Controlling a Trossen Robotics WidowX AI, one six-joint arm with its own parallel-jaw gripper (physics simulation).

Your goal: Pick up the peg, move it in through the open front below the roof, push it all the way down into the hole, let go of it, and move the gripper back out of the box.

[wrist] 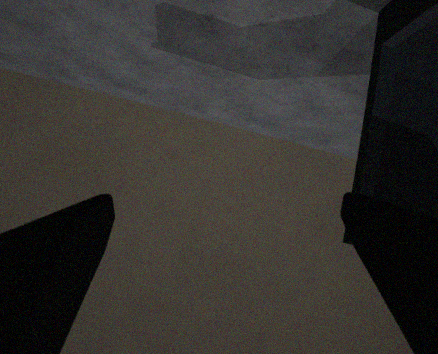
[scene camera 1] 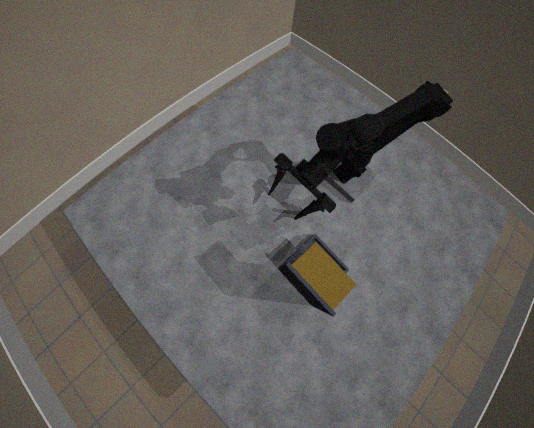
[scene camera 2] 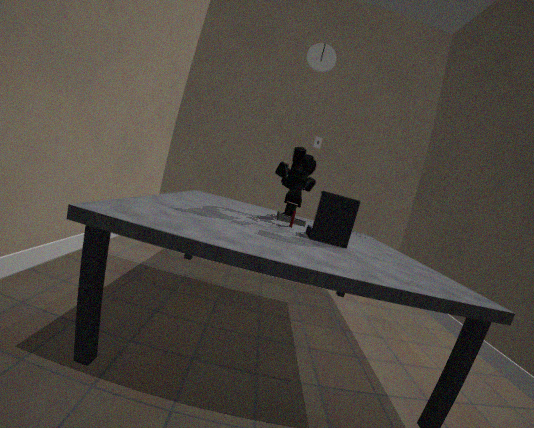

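Where they show: gripper, fingertip midpoint: (wrist: 229, 204) (scene camera 1: 281, 207) (scene camera 2: 294, 184); arm's base, origin of the base link: (scene camera 1: 343, 173) (scene camera 2: 288, 215).
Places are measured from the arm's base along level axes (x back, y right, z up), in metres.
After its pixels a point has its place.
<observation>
The box (scene camera 1: 310, 291) {y -0.203, x -0.399, z 0.169 m} (scene camera 2: 336, 220) {y -0.205, x -0.399, z 0.068 m} (wrist: 407, 90) {y -0.148, x -0.394, z 0.037 m} has dark walls and a yellow panel on top in scene camera 1; its dark side also shows at the right edge of the wrist view. A thin red upright piece (scene camera 2: 293, 218) {y -0.033, x -0.217, z 0.012 m}, which looks like the peg, shows left of the box in scene camera 2. The peg cannot be made out in scene camera 1 or the wrist view. My gripper (scene camera 1: 283, 206) {y 0.000, x -0.324, z 0.165 m} (wrist: 229, 204) {y 0.000, x -0.324, z 0.165 m} is open, with its black fingers wide apart and empty, beside the box. The hole and the inside of the box are hidden.
A grey bar (scene camera 1: 341, 189) {y -0.041, x -0.046, z -0.011 m} (scene camera 2: 299, 221) {y -0.067, x -0.043, z -0.013 m} lies beneath the arm on the grey table (scene camera 1: 400, 325) {y -0.522, x -0.199, z -0.033 m} (scene camera 2: 225, 242) {y 0.113, x -0.824, z -0.033 m}. A small dark block (scene camera 2: 310, 231) {y -0.118, x -0.366, z -0.007 m} shows at the foot of the box. The arm (scene camera 1: 380, 127) {y -0.016, x -0.074, z 0.317 m} reaches in from the upper right in scene camera 1.
</observation>
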